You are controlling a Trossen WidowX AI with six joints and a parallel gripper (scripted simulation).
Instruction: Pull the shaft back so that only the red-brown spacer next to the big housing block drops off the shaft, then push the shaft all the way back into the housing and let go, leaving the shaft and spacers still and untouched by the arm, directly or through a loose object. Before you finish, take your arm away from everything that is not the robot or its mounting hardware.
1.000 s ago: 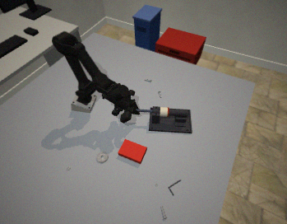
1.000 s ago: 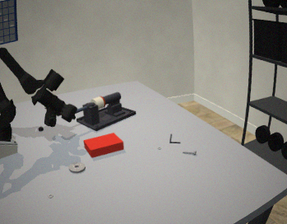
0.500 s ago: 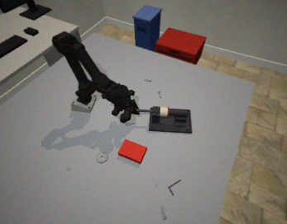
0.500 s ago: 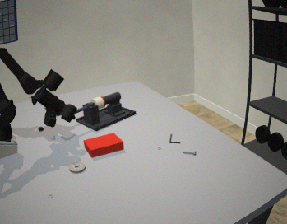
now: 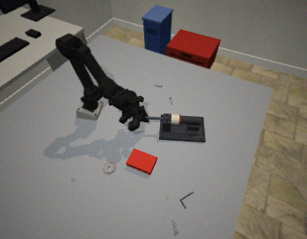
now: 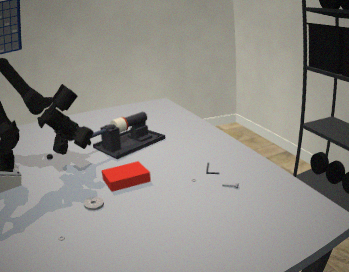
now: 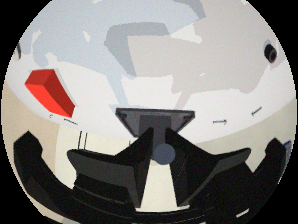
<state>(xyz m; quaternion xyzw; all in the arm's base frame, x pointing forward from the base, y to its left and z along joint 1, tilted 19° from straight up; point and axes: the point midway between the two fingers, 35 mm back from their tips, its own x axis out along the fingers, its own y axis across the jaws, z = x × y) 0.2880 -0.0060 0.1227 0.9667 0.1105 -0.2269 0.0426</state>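
Right now my hand is 90 mm short of the shaft and 20 mm to the right of it. Round my hand: red-brown spacer 170 mm ahead, 40 mm to the left; then fixture 190 mm ahead, 50 mm to the left, 30 mm below; then cream spacer 150 mm ahead, 40 mm to the left.
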